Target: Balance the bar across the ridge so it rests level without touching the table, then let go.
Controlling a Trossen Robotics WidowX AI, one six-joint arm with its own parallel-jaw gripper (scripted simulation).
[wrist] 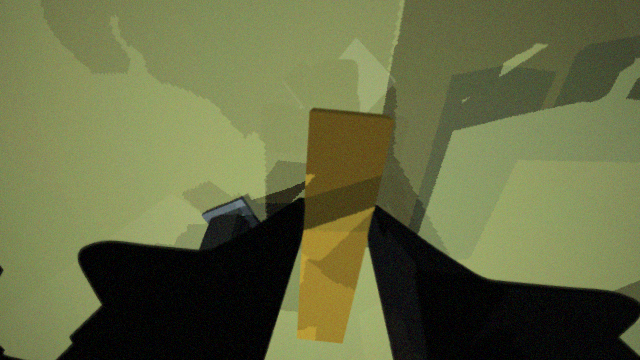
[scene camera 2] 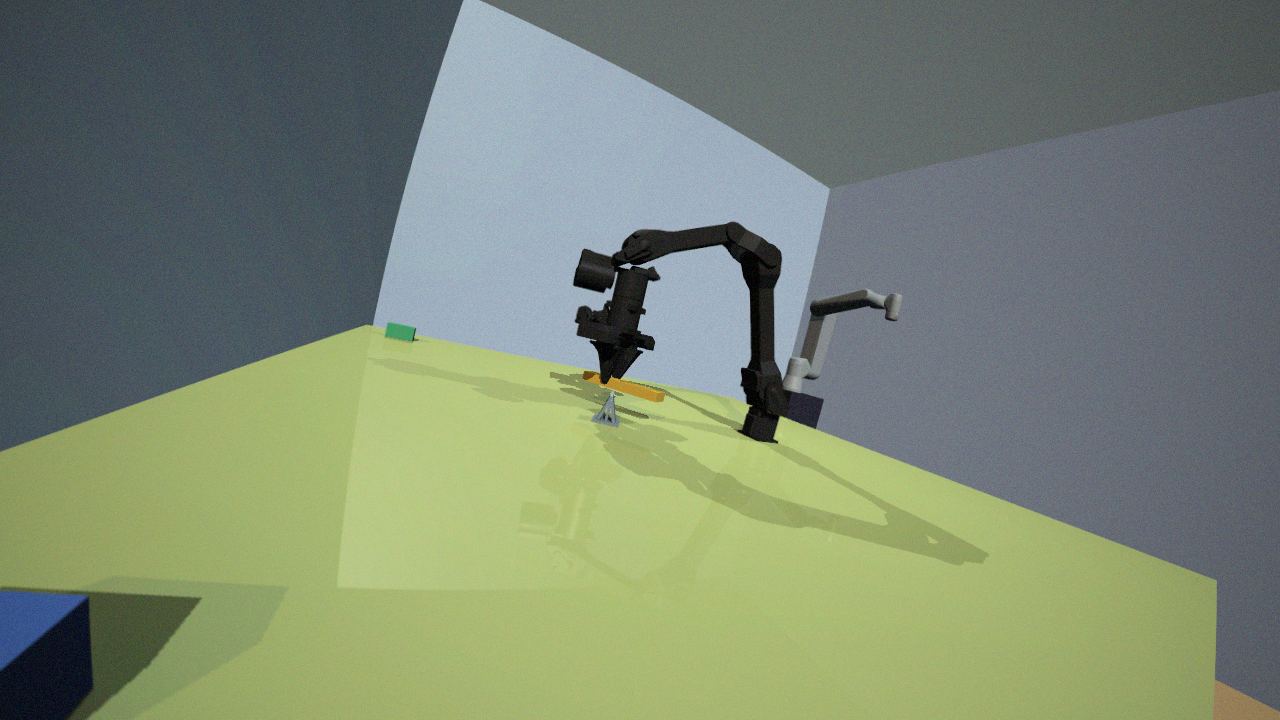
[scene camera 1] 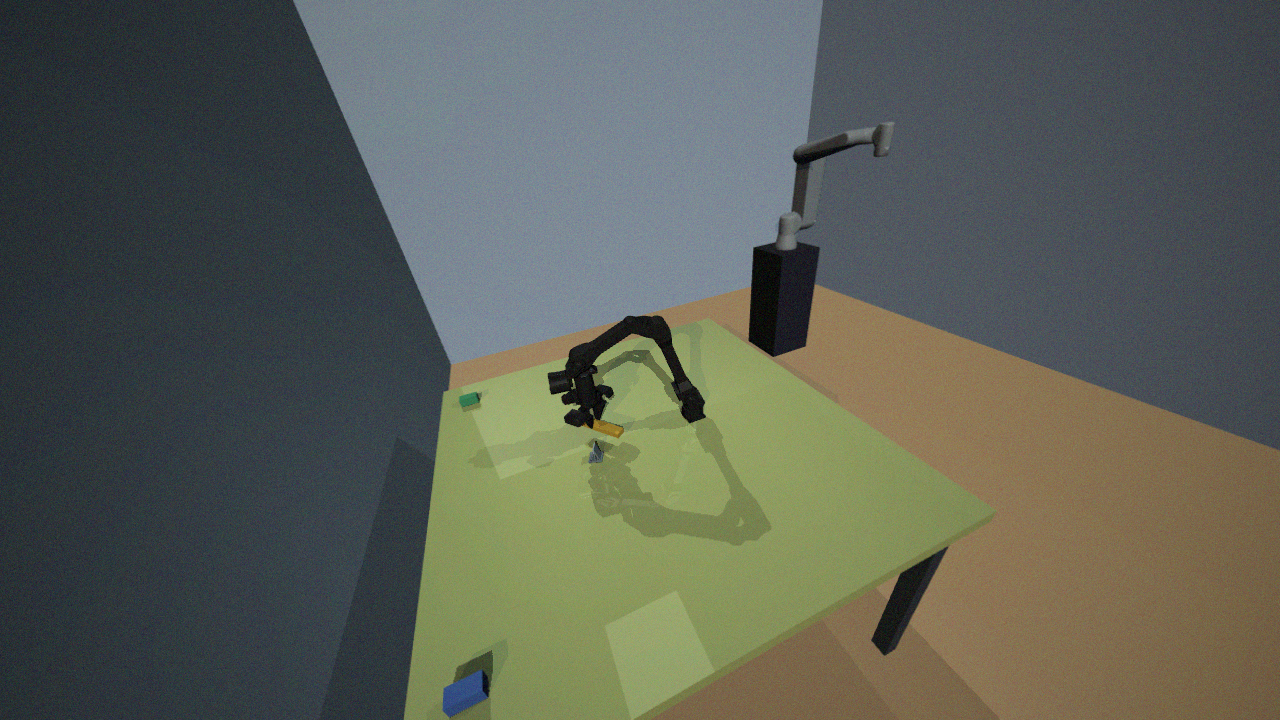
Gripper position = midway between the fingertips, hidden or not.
Note:
My gripper (scene camera 2: 609, 382) carries a bar (scene camera 2: 650, 394).
The bar is seen too in the wrist view (wrist: 346, 153). My gripper shows as well in the wrist view (wrist: 336, 208) and in scene camera 1 (scene camera 1: 594, 424).

